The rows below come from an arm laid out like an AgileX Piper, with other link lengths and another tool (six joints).
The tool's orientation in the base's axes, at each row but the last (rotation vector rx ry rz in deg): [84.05 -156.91 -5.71]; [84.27 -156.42 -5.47]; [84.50 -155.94 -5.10]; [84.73 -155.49 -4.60]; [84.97 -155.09 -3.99]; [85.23 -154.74 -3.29]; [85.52 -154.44 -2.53]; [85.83 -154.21 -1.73]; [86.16 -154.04 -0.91]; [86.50 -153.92 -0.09]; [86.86 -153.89 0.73]
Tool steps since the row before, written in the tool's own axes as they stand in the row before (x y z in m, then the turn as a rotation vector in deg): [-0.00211 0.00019 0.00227 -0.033 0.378 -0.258]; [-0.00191 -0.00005 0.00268 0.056 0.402 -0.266]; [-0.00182 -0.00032 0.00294 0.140 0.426 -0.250]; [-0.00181 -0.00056 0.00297 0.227 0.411 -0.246]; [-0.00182 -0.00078 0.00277 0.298 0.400 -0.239]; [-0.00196 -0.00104 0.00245 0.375 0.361 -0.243]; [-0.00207 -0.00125 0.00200 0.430 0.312 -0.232]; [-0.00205 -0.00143 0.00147 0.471 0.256 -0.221]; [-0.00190 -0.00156 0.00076 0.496 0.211 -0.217]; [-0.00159 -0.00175 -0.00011 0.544 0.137 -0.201]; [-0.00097 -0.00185 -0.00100 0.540 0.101 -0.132]
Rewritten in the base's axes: [0.00088 0.00195 -0.00225 -0.280 0.226 0.285]; [0.00092 0.00166 -0.00269 -0.349 0.164 0.295]; [0.00106 0.00144 -0.00298 -0.416 0.108 0.282]; [0.00125 0.00128 -0.00304 -0.450 0.026 0.278]; [0.00144 0.00115 -0.00286 -0.480 -0.039 0.272]; [0.00175 0.00111 -0.00257 -0.488 -0.125 0.276]; [0.00202 0.00108 -0.00214 -0.476 -0.198 0.265]; [0.00220 0.00097 -0.00162 -0.451 -0.262 0.253]; [0.00227 0.00079 -0.00091 -0.426 -0.307 0.249]; [0.00232 0.00045 -0.00003 -0.388 -0.387 0.233]; [0.00213 -0.00009 0.00091 -0.359 -0.405 0.163]
